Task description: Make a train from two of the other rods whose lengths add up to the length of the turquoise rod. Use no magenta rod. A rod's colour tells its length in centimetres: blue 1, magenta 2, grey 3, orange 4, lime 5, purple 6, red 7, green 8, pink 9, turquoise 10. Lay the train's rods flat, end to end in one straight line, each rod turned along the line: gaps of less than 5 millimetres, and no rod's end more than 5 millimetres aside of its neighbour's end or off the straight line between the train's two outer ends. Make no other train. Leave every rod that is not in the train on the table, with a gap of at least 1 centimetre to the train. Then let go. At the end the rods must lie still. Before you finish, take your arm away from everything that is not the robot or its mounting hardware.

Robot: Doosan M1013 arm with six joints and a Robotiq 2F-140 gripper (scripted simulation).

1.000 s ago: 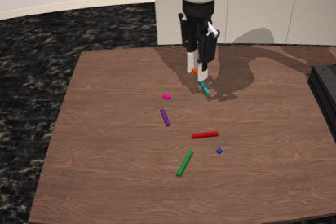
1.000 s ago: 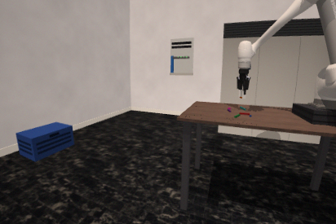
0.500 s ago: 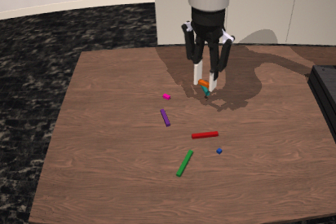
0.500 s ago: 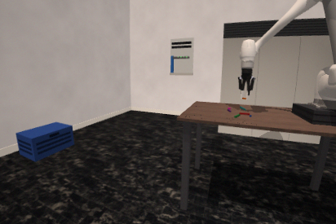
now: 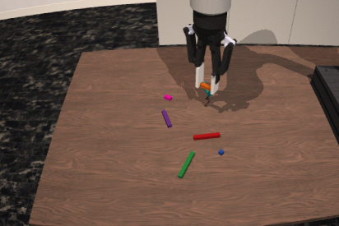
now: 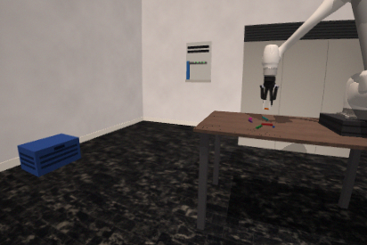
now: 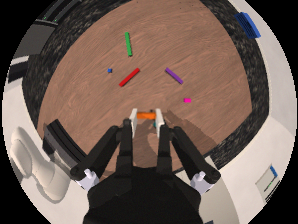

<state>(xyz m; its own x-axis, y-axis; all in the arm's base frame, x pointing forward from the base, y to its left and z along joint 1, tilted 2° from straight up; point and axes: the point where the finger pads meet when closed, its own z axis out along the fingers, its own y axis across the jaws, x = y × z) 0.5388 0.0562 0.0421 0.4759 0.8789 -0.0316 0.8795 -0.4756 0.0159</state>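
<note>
The purple rod lies 12 cm below my hand, 11 cm ahead of it and 4 cm to the left of it. Also, from my hand: turquoise rod 12 cm below, 11 cm to the right, 1 cm ahead; then red rod 12 cm below, 9 cm to the left, 1 cm behind; then orange rod 3 cm below.
</note>
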